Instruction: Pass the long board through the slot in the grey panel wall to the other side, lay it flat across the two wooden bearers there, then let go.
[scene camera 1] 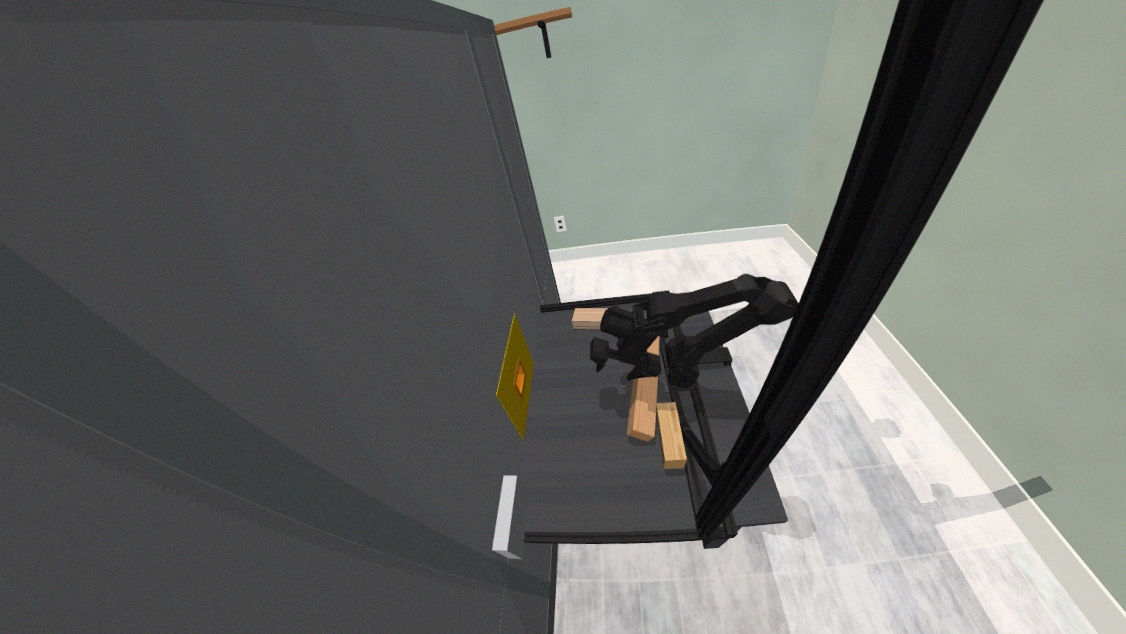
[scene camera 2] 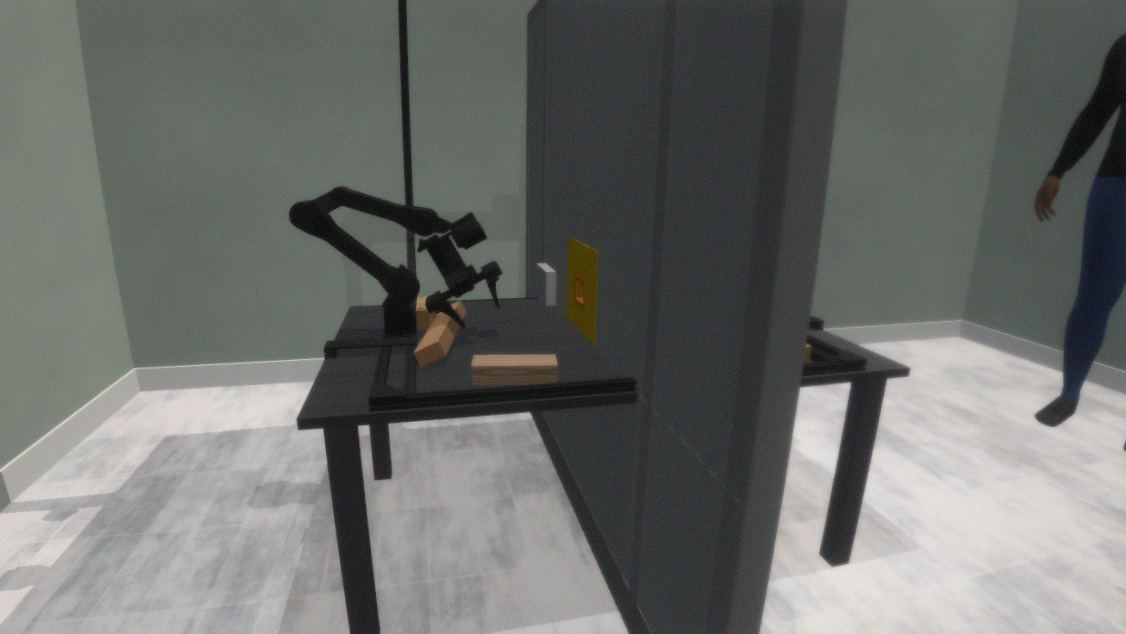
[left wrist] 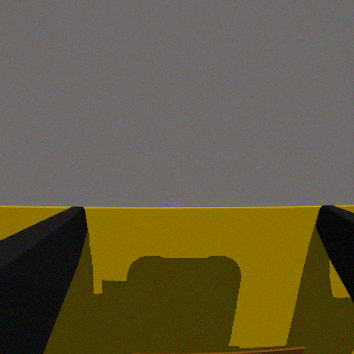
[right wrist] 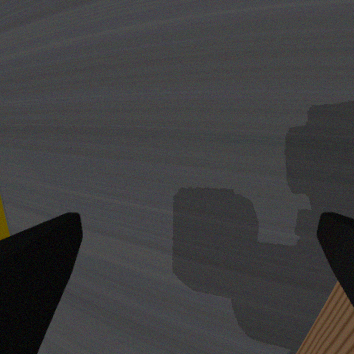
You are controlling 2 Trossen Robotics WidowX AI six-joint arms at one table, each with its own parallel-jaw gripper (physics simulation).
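Places are measured from the left arm's base along level axes (x back, y down, z right), in centimetres.
Pixels of known places: left gripper, fingertip midpoint: [left wrist: 204, 217]; right gripper, fingertip midpoint: [scene camera 1: 612, 374] [scene camera 2: 481, 318] [right wrist: 202, 224]; right arm's base, link origin: [scene camera 1: 682, 380] [scene camera 2: 399, 333].
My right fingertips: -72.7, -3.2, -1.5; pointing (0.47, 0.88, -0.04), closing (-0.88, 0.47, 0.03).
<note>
For each thing: its top centre in the pictures, then the offset to it from my right fingertips, as dx, dy, dz. "*": a spot on its surface instead.
- long board, top centre: [scene camera 2: 442, 318] [scene camera 1: 645, 371] -9.0, -0.4, +0.0
- right wrist view's lower right corner, surface spot: [right wrist: 330, 325] * -5.1, +1.8, +4.5
- yellow plate, surface spot: [left wrist: 190, 230] * +29.5, -15.8, +0.9
- wooden bit, surface spot: [scene camera 2: 806, 352] * +64.9, +2.0, -31.4
- pale wooden block, top centre: [scene camera 1: 670, 429] [scene camera 2: 425, 303] -12.6, +0.1, +17.1
- white block, surface spot: [scene camera 1: 505, 515] * +22.7, -4.8, +36.6
The long board [scene camera 1: 642, 409] [scene camera 2: 438, 338] lies on the table on the right arm's side, apart from the wall; its grain shows at the right wrist view's lower right corner [right wrist: 330, 325]. My right gripper [scene camera 1: 616, 373] [scene camera 2: 480, 316] [right wrist: 202, 224] is open and empty above the table, between the board and the wall. The grey panel wall [scene camera 1: 354, 236] [scene camera 2: 717, 236] [left wrist: 175, 100] carries a yellow plate [scene camera 1: 512, 346] [scene camera 2: 581, 255] [left wrist: 190, 230] around the orange-edged slot. My left gripper [left wrist: 204, 217] is open and empty, facing the plate. The far bearers are mostly hidden; a wooden bit [scene camera 2: 806, 352] shows past the wall.
A pale wooden block [scene camera 1: 671, 437] lies beside the board near the arm's base. Another block [scene camera 1: 589, 318] [scene camera 2: 513, 368] lies near the table rail [scene camera 2: 504, 394]. A white block [scene camera 1: 505, 515] [scene camera 2: 547, 285] is at the wall. A black post [scene camera 1: 890, 236] rises from the table frame.
</note>
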